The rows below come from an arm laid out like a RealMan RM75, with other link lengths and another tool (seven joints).
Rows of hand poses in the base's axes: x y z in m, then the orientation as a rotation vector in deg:
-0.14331, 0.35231, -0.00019, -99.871, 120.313, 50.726
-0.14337, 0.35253, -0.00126, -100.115, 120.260, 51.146
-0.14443, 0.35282, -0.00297, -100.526, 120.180, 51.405
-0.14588, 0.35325, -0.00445, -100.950, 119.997, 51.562
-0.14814, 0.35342, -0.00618, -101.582, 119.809, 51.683
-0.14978, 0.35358, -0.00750, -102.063, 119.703, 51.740
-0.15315, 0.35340, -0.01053, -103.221, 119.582, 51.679
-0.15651, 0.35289, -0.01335, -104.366, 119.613, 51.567
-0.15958, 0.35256, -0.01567, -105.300, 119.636, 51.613
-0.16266, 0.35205, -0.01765, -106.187, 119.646, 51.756
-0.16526, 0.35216, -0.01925, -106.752, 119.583, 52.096
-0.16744, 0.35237, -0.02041, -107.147, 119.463, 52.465
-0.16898, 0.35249, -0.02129, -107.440, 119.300, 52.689
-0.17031, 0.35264, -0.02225, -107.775, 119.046, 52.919
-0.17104, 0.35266, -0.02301, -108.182, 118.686, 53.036
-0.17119, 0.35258, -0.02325, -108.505, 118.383, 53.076
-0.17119, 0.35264, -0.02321, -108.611, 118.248, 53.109
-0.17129, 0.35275, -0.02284, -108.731, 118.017, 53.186
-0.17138, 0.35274, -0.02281, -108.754, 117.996, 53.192
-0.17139, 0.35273, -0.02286, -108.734, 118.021, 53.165
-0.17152, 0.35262, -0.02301, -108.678, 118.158, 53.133
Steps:
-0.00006, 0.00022, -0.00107, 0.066, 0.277, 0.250
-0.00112, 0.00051, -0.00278, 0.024, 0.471, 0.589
-0.00257, 0.00094, -0.00426, 0.005, 0.545, 0.940
-0.00483, 0.00111, -0.00599, -0.114, 0.637, 1.424
-0.00647, 0.00127, -0.00731, -0.240, 0.707, 1.777
-0.00984, 0.00109, -0.01034, -0.690, 0.834, 2.563
-0.01320, 0.00058, -0.01316, -1.246, 1.019, 3.296
-0.01627, 0.00025, -0.01548, -1.655, 1.258, 3.916
-0.01935, -0.00026, -0.01746, -2.006, 1.542, 4.524
-0.02195, -0.00015, -0.01906, -2.109, 1.838, 4.968
-0.02413, 0.00006, -0.02022, -2.095, 2.083, 5.318
-0.02567, 0.00018, -0.02110, -2.056, 2.193, 5.585
-0.02700, 0.00033, -0.02206, -1.981, 2.265, 5.901
-0.02773, 0.00035, -0.02282, -1.911, 2.225, 6.268
-0.02788, 0.00027, -0.02306, -1.863, 2.152, 6.555
-0.02788, 0.00033, -0.02302, -1.819, 2.120, 6.661
-0.02798, 0.00044, -0.02265, -1.712, 2.065, 6.806
-0.02807, 0.00043, -0.02262, -1.708, 2.062, 6.827
-0.02808, 0.00042, -0.02267, -1.722, 2.055, 6.803
-0.02821, 0.00031, -0.02282, -1.788, 2.099, 6.730

